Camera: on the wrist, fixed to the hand. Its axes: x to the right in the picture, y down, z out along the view.
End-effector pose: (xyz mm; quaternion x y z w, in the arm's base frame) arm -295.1 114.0 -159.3 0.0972 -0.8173 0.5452 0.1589
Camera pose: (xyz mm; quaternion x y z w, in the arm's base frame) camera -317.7 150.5 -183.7 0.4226 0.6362 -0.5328 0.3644
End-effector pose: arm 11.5 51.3 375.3 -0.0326 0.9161 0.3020 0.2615
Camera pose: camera -18.5 75.0 406.5 0.6596 0.6610 0.3472 0.0863
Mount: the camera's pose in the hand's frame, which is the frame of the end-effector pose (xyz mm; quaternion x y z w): 12.6 42.6 -21.5 0.0569 -0.1167 0.6906 0.7115
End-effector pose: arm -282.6 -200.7 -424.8 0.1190 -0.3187 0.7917 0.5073
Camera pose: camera -322.9 -190.1 -451.2 0.0142 0.3231 -0.9179 0.2298
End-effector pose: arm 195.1 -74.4 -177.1 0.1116 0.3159 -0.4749 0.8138
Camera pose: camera 226.7 -50.6 -206.6 0.2884 0.0257 0.1931 0.9375
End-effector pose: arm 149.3 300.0 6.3 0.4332 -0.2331 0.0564 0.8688
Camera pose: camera 155.3 341.8 31.9 0.2033 -0.5632 0.6028 0.5273
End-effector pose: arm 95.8 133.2 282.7 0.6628 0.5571 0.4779 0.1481
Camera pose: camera 103.1 122.8 330.4 -0.9205 0.0514 -0.3333 0.1974
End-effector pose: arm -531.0 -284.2 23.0 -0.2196 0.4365 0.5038 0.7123
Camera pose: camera -577.0 -276.9 6.6 0.2445 0.4078 0.8512 0.2223
